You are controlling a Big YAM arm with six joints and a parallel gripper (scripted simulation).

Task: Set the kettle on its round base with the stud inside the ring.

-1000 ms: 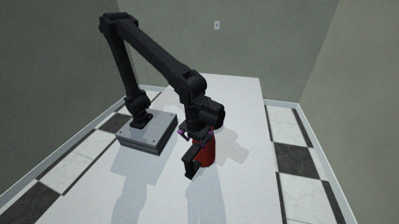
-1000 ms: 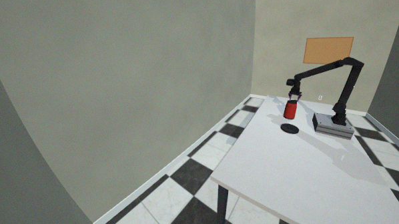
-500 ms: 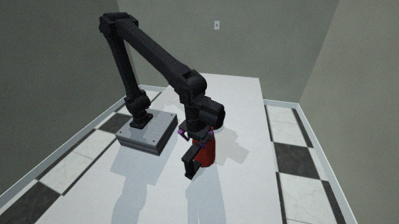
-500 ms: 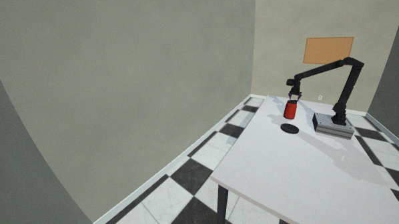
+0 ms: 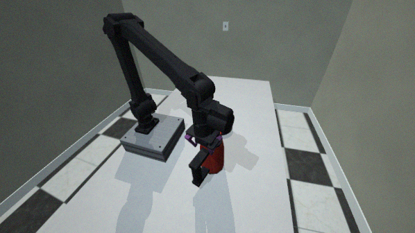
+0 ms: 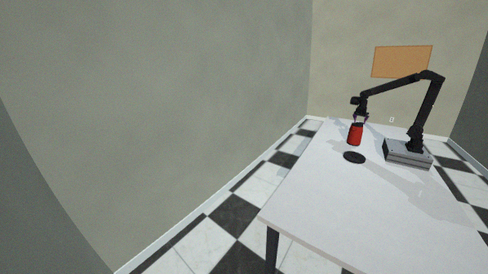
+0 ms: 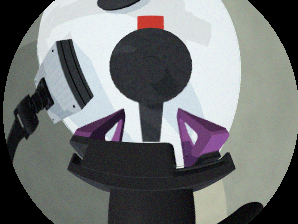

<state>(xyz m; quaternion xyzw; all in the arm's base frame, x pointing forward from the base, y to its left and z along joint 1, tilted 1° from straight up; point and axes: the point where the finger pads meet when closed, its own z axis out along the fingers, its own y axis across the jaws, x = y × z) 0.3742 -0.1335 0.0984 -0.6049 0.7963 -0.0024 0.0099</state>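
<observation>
My gripper is now 10 mm short of the red kettle, 20 mm to the right of it and 80 mm above it. Round my hand: round black base (320 mm to the left, 170 mm below).
</observation>
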